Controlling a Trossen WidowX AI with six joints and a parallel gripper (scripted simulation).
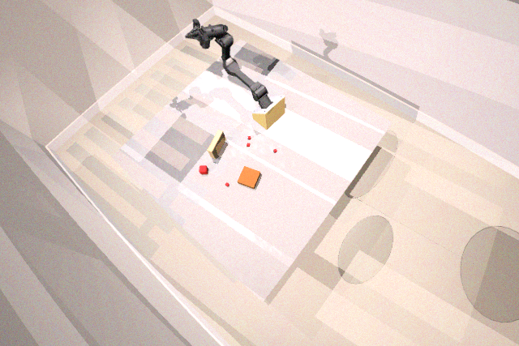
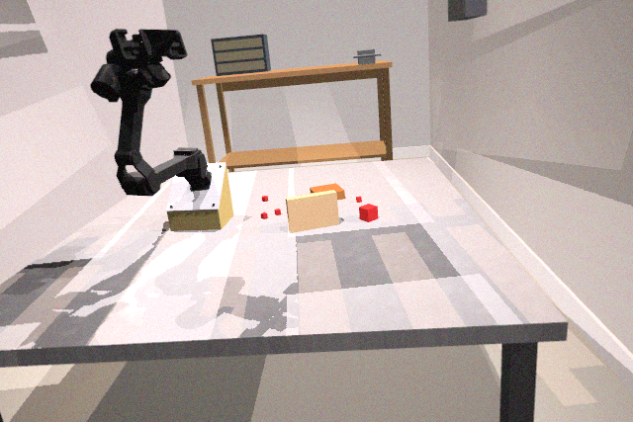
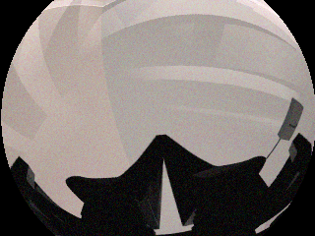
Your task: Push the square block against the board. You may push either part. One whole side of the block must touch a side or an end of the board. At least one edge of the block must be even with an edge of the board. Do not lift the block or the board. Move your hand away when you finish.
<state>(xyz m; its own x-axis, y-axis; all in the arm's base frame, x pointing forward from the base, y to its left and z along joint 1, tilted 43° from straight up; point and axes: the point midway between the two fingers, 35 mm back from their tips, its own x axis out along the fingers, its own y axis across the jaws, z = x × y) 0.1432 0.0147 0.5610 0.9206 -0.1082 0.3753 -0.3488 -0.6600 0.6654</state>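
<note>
My gripper tip is now 52 cm above the board, 29 cm to the right of it and 21 cm short of it. From my gripper tip the other things lie so: orange square block (58 cm to the left, 56 cm below, 22 cm ahead); red cube (55 cm below, 37 cm ahead, 34 cm to the left).
</note>
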